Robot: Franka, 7 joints.
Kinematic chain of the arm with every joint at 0, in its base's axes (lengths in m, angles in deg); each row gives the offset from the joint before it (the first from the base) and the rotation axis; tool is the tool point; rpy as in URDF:
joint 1: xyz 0 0 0.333 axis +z
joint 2: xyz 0 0 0 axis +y
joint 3: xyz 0 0 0.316 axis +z
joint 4: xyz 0.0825 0 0 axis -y
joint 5: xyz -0.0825 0 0.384 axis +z
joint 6: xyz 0 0 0 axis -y
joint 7: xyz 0.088 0 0 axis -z
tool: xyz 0 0 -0.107 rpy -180 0 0
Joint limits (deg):
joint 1: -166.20..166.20
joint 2: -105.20..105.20
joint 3: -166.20..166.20
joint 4: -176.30..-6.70
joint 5: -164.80..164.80
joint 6: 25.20..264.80
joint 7: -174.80..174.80
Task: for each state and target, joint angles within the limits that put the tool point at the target. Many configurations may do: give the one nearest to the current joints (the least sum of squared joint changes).
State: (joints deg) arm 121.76 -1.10 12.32 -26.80 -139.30 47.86 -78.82
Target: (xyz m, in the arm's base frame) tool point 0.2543 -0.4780 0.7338
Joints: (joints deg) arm 109.73 -48.19 5.90 -6.70 -145.98 27.99 -78.82
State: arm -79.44 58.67 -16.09 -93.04 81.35 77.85 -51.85
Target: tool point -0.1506 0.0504 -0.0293
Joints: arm -90.43 92.46 -38.30 -143.96 65.75 82.54 -51.85
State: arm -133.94 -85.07 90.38 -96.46 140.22 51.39 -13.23
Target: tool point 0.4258 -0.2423 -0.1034
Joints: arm -154.78 -105.20 120.34 -104.54 134.58 60.08 -13.23
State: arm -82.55 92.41 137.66 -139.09 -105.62 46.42 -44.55
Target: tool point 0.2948 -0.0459 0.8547
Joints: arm -76.22 70.70 161.75 -114.40 -118.71 61.81 -44.55
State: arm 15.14 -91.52 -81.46 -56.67 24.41 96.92 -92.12
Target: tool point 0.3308 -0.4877 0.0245
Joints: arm 61.88 -105.20 -116.25 -85.72 17.50 98.02 -92.12
